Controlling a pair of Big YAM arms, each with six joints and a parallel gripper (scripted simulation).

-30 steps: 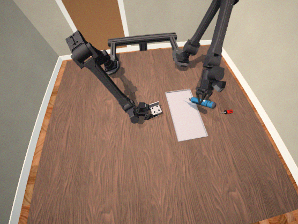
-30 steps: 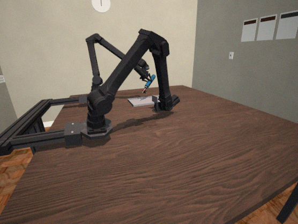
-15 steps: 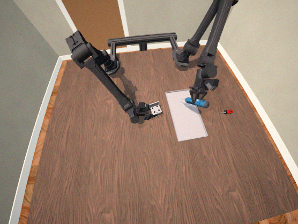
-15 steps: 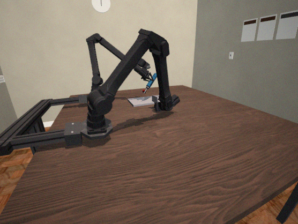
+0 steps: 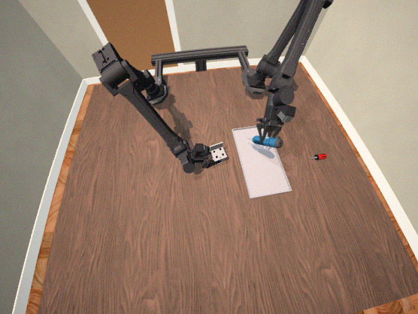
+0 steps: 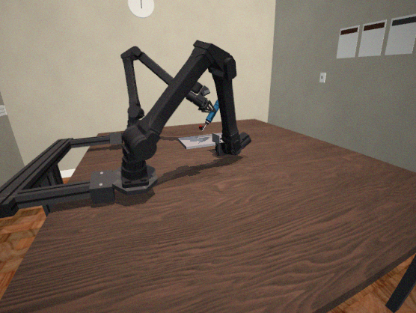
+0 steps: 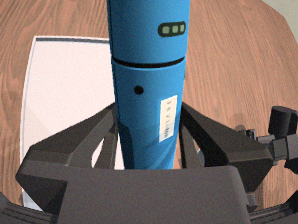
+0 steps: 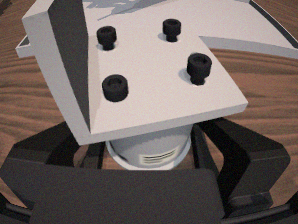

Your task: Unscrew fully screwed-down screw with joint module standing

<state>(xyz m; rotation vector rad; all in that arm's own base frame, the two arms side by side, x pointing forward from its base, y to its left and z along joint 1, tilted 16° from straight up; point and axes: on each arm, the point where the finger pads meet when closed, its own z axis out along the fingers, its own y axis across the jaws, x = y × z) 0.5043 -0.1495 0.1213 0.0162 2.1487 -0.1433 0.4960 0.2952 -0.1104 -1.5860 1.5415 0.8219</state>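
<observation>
Right now the joint module body is 1 cm above my right hand. The rest, counted from my right hand: bracket (5 cm above); flat tray (3 cm ahead, 23 cm to the left, 2 cm below); small red-handled screwdriver (7 cm ahead, 57 cm to the left, 1 cm below).
</observation>
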